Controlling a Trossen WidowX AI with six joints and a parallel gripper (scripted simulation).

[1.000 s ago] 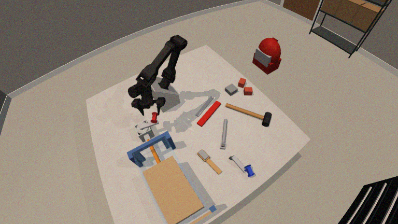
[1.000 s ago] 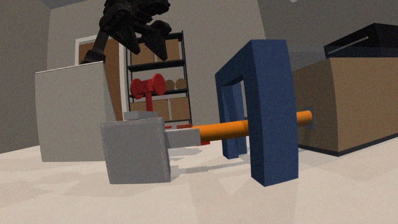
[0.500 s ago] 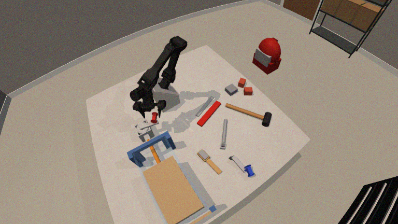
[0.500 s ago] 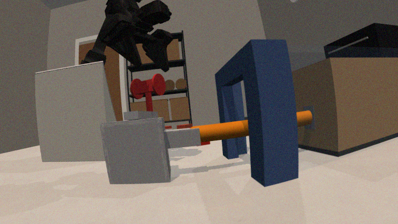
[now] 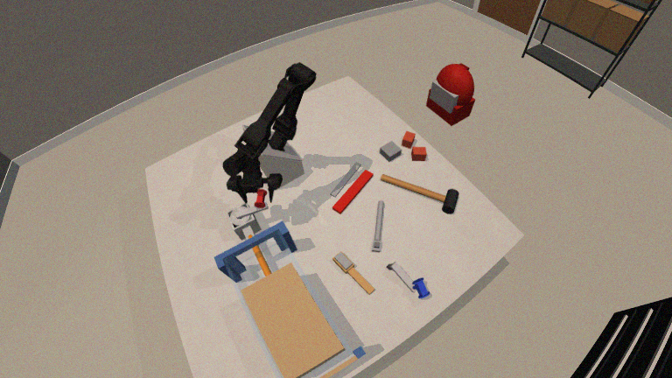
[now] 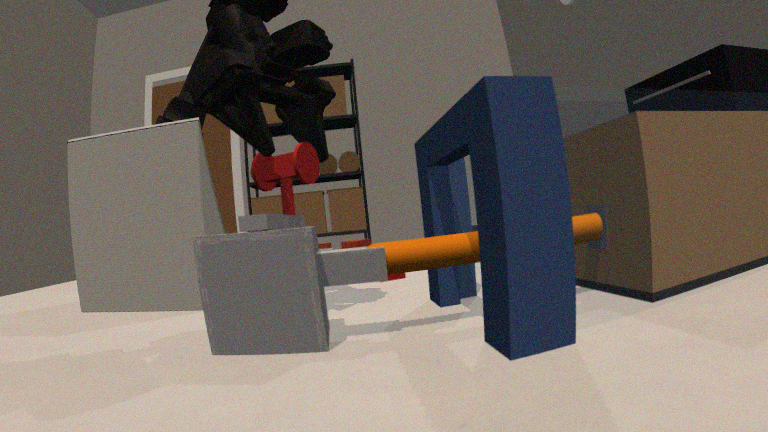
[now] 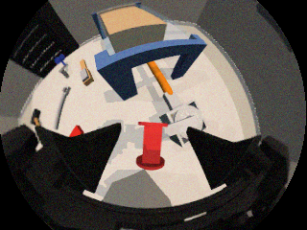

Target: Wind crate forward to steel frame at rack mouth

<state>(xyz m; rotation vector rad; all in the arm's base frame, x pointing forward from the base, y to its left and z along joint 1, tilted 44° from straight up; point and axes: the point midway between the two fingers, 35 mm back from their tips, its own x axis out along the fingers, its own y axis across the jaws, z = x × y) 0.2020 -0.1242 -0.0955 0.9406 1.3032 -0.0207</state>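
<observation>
My gripper tip is now 20 mm past the red knob, 20 mm above it and 10 mm to the right of it. Also, from my gripper tip: grey winch 120 mm below, 100 mm to the right, 50 mm behind; then blue steel frame 130 mm ahead, 90 mm to the right, 50 mm below; then red-knobbed crank 50 mm below, 20 mm to the right, 20 mm behind.
</observation>
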